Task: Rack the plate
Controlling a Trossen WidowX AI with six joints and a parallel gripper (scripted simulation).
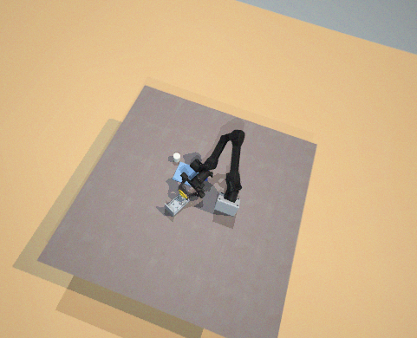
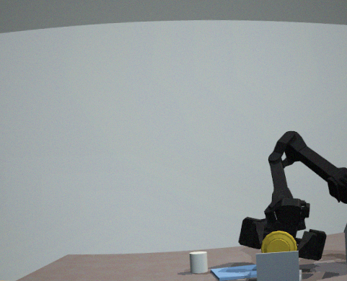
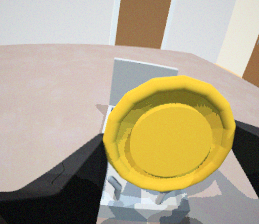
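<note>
The grey dish rack lies 50 mm below my gripper tip, 40 mm to the left of it and 10 mm ahead of it. The rest, counted from my gripper tip: light blue mat (160 mm to the right, 70 mm below, 40 mm ahead); then blue spoon (210 mm to the right, 70 mm below, 70 mm behind); then yellow plate (10 mm to the right).
</note>
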